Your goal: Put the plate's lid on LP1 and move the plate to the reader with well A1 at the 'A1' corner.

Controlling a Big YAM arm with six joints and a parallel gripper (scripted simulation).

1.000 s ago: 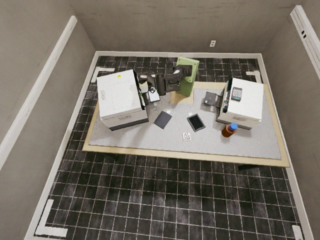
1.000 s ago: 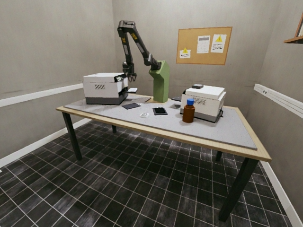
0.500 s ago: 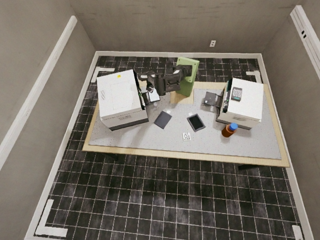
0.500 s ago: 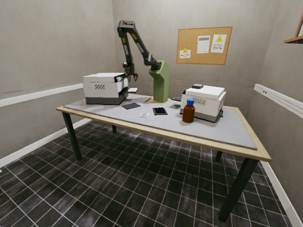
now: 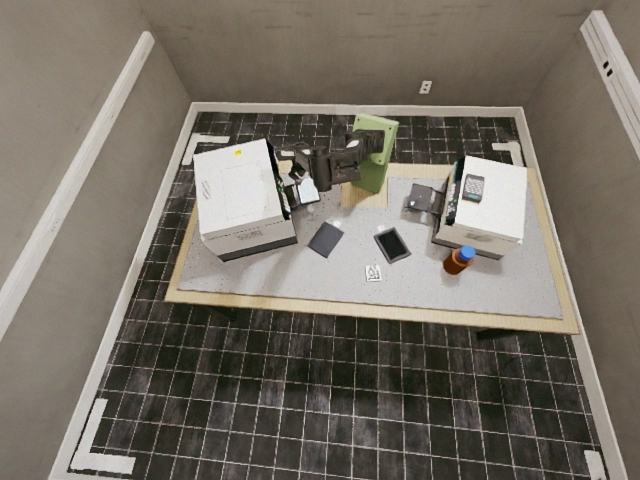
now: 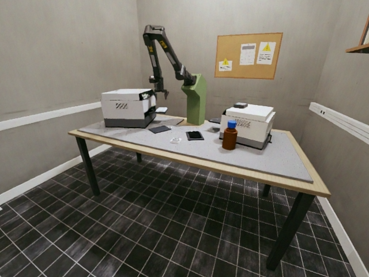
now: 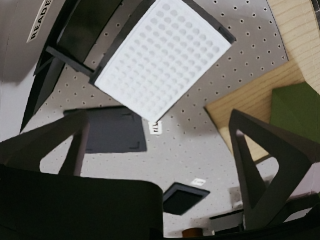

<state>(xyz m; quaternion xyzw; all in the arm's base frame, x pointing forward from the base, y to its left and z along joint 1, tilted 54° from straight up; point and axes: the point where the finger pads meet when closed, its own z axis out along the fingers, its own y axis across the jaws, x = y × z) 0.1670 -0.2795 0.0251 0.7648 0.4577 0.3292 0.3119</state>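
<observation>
Right now the white well plate is 100 mm below my hand. Round my hand: brown capped bottle: 330 mm ahead, 690 mm to the left, 120 mm below; then dark flat lid: 230 mm ahead, 420 mm to the left, 210 mm below.
</observation>
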